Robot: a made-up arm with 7 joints. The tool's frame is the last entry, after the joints. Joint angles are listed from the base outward. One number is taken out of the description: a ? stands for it. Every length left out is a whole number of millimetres.
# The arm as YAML. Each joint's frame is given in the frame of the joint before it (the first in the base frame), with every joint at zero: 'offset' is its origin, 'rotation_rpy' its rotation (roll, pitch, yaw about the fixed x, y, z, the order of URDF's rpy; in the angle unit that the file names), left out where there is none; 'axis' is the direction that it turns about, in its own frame. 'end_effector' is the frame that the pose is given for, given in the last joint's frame.
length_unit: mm
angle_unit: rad
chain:
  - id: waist
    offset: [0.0, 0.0, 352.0]
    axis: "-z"
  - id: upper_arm
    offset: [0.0, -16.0, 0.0]
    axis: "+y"
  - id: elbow
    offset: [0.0, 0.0, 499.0]
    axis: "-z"
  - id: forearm
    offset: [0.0, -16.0, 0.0]
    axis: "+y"
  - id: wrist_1
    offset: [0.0, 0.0, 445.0]
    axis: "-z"
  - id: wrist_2
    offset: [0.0, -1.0, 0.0]
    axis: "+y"
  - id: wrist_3
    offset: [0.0, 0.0, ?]
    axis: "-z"
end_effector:
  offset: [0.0, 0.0, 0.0]
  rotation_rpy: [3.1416, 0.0, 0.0]
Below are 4 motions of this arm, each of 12 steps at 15 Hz.
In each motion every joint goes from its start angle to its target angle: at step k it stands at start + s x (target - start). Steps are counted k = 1, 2, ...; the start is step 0. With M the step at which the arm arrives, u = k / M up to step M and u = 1 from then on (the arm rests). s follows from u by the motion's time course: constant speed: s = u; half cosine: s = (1 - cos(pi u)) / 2; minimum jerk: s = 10 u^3 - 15 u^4 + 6 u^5.
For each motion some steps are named. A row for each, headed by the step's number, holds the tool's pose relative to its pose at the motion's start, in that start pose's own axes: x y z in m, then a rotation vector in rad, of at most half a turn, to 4 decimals.
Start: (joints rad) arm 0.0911 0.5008 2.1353 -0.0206 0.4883 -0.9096 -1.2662
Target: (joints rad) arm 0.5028 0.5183 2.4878 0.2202 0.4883 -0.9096 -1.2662
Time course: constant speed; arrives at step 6
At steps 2, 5, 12:
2: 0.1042 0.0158 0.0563 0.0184 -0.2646 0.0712
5: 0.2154 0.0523 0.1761 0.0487 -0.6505 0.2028
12: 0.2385 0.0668 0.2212 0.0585 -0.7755 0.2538

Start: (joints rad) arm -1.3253 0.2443 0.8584 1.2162 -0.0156 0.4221 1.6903
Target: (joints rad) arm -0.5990 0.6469 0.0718 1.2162 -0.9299 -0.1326 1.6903
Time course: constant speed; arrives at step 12
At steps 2, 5, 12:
2: -0.0309 -0.0222 -0.0458 0.0273 0.0611 -0.1193
5: -0.0564 -0.0719 -0.1174 0.0457 0.1132 -0.3441
12: -0.0217 -0.2498 -0.2624 0.0262 -0.0167 -1.0368

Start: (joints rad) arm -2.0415 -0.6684 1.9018 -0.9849 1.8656 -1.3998 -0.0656
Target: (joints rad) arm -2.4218 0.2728 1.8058 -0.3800 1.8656 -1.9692 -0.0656
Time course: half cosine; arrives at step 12
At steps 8, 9, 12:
8: -0.1693 0.2801 -0.3509 0.7065 0.8031 -0.1932
9: -0.1914 0.3469 -0.3701 0.8049 0.9204 -0.1733
12: -0.2206 0.4469 -0.3813 0.9396 1.0867 -0.1234

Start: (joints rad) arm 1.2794 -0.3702 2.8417 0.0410 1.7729 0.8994 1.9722
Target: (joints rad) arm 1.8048 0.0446 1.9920 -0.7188 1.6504 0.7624 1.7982
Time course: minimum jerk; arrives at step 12
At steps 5, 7, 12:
5: 0.2085 -0.1743 -0.0165 -0.0734 -0.1187 -0.4789
7: 0.3464 -0.3439 0.0246 -0.0953 -0.2493 -0.8882
12: 0.4324 -0.5178 0.1084 -0.0705 -0.3928 -1.3267

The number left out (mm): 129.0
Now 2 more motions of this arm.
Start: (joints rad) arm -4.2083 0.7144 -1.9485 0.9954 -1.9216 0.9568 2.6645
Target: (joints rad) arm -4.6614 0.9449 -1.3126 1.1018 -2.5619 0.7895 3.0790
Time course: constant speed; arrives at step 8
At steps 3, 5, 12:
3: 0.1301 0.0510 0.1172 0.2791 -0.1664 -0.0478
5: 0.2220 0.0598 0.2077 0.4431 -0.3166 -0.0780
12: 0.3536 0.0332 0.3572 0.6436 -0.5937 -0.1165

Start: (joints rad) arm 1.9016 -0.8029 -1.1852 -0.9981 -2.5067 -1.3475 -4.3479
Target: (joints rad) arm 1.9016 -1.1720 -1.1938 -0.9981 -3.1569 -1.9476 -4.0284
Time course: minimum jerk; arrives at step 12
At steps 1, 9, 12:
1: 0.0012 -0.0008 0.0011 0.0001 -0.0051 0.0009
9: 0.1697 -0.1007 0.2569 -0.1204 -0.9010 0.4176
12: 0.1820 -0.1059 0.2933 -0.1534 -0.9970 0.4973

